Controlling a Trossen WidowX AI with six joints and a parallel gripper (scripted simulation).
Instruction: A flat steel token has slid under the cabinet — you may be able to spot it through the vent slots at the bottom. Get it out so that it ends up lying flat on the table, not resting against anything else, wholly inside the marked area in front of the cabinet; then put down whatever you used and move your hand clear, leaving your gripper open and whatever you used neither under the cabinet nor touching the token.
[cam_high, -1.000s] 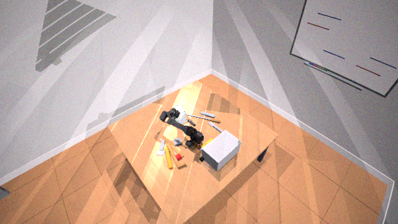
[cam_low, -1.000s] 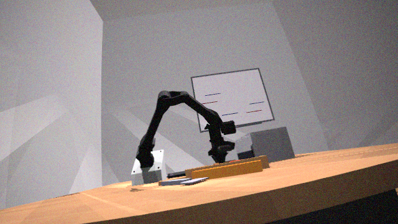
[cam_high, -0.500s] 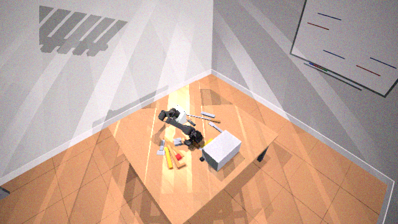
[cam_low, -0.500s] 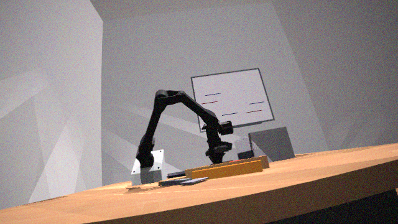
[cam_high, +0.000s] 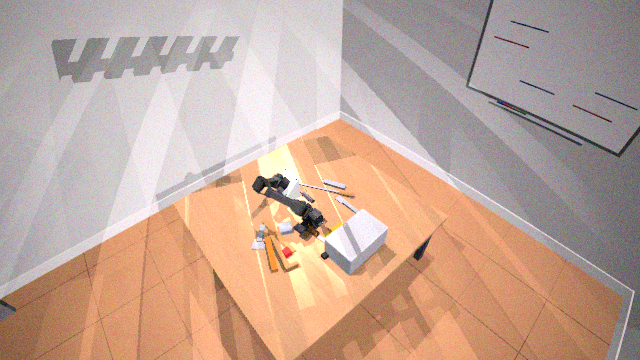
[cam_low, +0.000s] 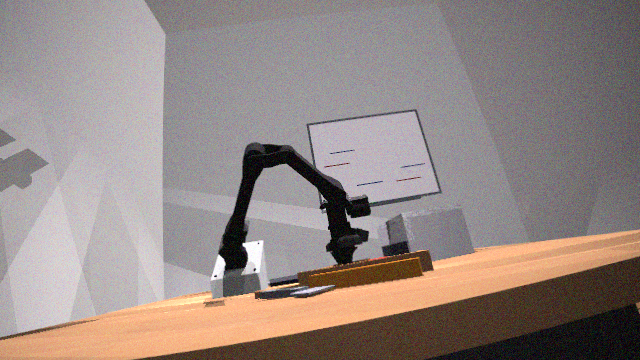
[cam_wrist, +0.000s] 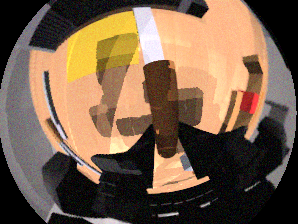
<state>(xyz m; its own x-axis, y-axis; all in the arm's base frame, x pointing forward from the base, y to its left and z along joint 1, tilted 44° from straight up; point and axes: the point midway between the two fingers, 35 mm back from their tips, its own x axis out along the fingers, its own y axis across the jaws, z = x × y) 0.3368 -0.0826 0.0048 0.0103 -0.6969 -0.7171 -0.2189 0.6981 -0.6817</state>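
The grey block lies 110 mm to the right of my gripper tip, 80 mm behind it and 10 mm above it. The rest, counted from my gripper tip: orange bar 270 mm to the right, 10 mm ahead, 10 mm above; then thin wooden stick 170 mm to the right, 80 mm behind; then red block 200 mm to the right, 60 mm ahead, 10 mm above.
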